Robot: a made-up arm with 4 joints. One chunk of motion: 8 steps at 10 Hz.
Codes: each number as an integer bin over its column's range. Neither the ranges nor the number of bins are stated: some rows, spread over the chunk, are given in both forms.
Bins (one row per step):
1: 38 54 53 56
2: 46 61 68 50
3: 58 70 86 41
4: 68 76 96 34
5: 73 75 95 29
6: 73 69 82 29
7: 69 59 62 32
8: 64 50 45 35
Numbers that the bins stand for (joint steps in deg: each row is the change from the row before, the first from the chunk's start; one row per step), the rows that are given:
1: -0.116 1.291 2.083 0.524
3: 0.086 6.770 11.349 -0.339
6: 0.237 6.427 10.226 -1.030
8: 0.146 -0.079 -0.164 -0.685
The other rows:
2: -0.035 3.688 6.295 0.179
4: 0.187 8.824 14.158 -0.742
5: 0.237 8.482 13.877 -1.030
7: 0.197 3.003 4.610 -0.858

